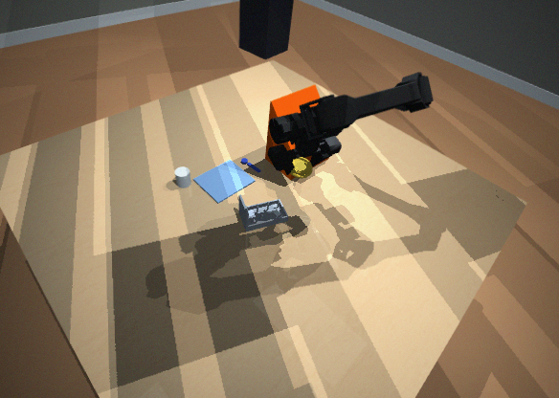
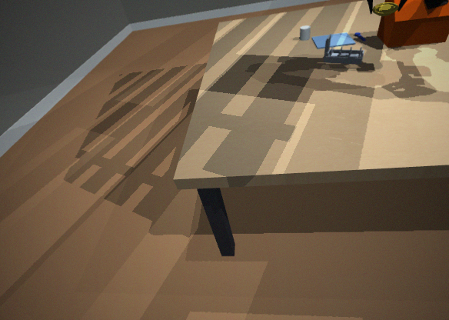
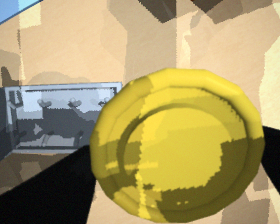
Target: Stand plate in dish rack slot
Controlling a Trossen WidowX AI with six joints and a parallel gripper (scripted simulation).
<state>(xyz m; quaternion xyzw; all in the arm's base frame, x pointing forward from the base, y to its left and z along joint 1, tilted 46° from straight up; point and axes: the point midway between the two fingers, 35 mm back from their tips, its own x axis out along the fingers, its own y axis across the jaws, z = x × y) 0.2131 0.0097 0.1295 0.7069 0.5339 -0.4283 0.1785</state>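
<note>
Right now the grey dish rack is 90 mm ahead of my gripper tip, 40 mm to the right of it and 130 mm below it. From my gripper tip the other things lie so: light blue mat 70 mm ahead, 230 mm to the right, 150 mm below; yellow plate 10 mm above; small blue spoon 40 mm behind, 220 mm to the right, 150 mm below.
</note>
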